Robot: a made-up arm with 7 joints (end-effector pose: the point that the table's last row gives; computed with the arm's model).
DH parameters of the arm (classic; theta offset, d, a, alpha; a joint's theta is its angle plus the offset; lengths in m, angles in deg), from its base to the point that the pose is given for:
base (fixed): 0 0.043 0 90
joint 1: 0 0.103 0.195 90
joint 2: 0 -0.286 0.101 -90
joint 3: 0 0.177 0.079 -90
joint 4: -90 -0.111 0.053 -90
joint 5: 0 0.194 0.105 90
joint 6: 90 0.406 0.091 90
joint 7: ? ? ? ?
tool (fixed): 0 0.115 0 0
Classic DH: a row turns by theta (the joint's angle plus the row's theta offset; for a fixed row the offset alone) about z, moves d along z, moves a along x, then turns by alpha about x.
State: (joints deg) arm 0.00 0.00 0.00 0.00 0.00 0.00 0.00
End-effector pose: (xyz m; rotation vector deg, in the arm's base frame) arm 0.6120 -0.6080 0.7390 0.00 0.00 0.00
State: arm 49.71 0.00 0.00 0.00 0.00 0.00 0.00
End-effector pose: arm -0.1351 -0.6080 0.9599 0.00 -49.71 0.00
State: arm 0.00 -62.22 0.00 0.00 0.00 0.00 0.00
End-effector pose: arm 0.8362 0.0306 0.7390 0.00 0.00 62.22
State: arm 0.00 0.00 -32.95 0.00 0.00 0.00 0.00
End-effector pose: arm 0.7842 -0.6080 0.5012 0.00 32.95 0.00
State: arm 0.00 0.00 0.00 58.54 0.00 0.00 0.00
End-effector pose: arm 0.7785 -0.2490 0.7390 0.00 0.00 58.54
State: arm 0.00 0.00 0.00 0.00 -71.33 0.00 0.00
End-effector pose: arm 0.6120 0.0726 0.6453 -71.33 0.00 0.00
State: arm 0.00 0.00 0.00 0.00 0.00 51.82 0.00
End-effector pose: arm 0.7292 -0.5093 0.7390 0.00 0.00 51.82
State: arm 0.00 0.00 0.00 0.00 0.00 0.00 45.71
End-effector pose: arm 0.5442 -0.6080 0.6699 0.00 -45.71 0.00
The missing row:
joint 7: 0 0.17 -0.048 -90
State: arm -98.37 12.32 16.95 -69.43 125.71 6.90 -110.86
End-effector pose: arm -0.2834 -0.8072 -0.2315 89.96 60.25 -12.11
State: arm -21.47 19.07 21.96 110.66 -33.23 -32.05 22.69
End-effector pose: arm 0.3875 -0.1691 0.6492 -9.71 -46.88 65.68
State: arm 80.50 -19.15 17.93 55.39 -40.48 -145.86 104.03
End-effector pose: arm -0.3453 -0.0688 0.3367 -17.50 97.47 82.31
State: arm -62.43 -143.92 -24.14 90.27 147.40 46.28 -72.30
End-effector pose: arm -0.3641 -0.2274 -0.0434 8.45 -38.59 -4.72
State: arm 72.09 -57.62 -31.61 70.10 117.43 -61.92 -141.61
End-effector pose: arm 0.4584 -0.1184 0.2299 6.83 -141.81 22.33
